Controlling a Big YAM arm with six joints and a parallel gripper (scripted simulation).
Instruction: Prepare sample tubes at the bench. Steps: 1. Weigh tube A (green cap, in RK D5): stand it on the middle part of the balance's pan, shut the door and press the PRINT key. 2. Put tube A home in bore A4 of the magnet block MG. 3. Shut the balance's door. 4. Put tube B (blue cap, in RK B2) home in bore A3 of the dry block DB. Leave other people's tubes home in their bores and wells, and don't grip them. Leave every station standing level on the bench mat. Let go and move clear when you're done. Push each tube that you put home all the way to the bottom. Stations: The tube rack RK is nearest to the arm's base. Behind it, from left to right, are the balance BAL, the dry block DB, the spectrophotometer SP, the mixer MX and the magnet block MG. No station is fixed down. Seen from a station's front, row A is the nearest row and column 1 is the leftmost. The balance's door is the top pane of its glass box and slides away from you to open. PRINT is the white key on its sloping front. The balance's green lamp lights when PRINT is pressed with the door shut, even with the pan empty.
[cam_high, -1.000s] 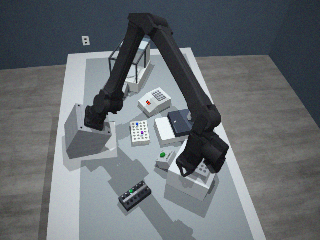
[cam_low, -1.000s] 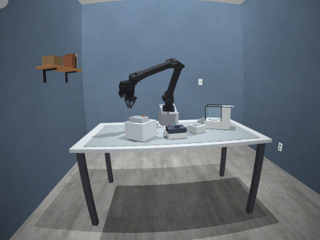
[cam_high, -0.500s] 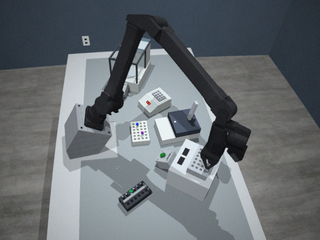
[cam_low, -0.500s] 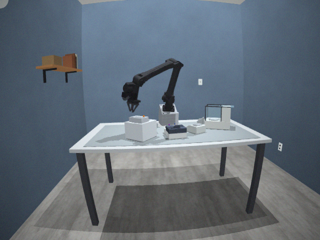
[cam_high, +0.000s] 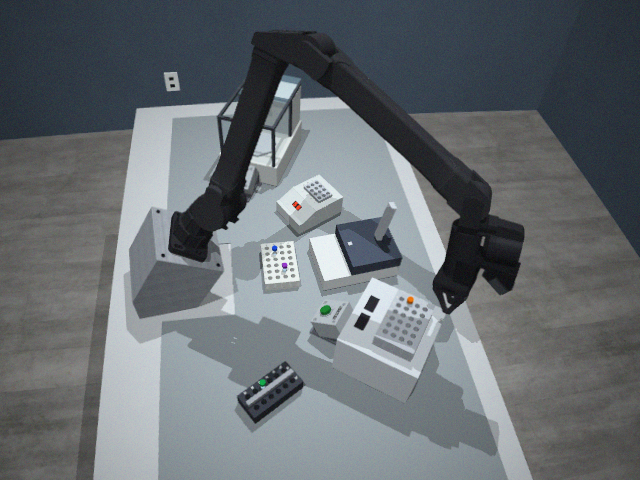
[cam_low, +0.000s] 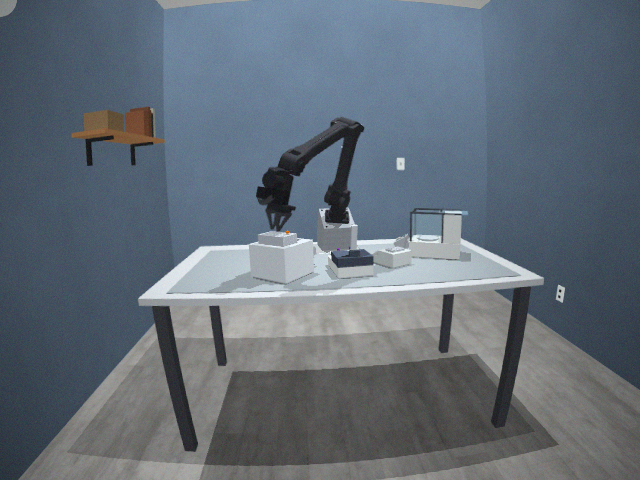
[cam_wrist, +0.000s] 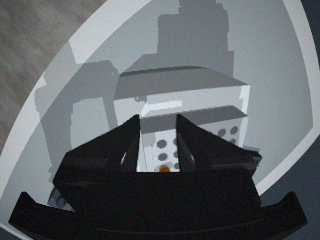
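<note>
My gripper is now 36 cm past the balance door and 75 cm to the right of it. Also, from my hand: black magnet block: 36 cm behind, 8 cm to the right, 18 cm below; then white tube rack: 34 cm behind, 26 cm to the left, 19 cm below; then tube B: 35 cm behind, 29 cm to the left, 18 cm below.
</note>
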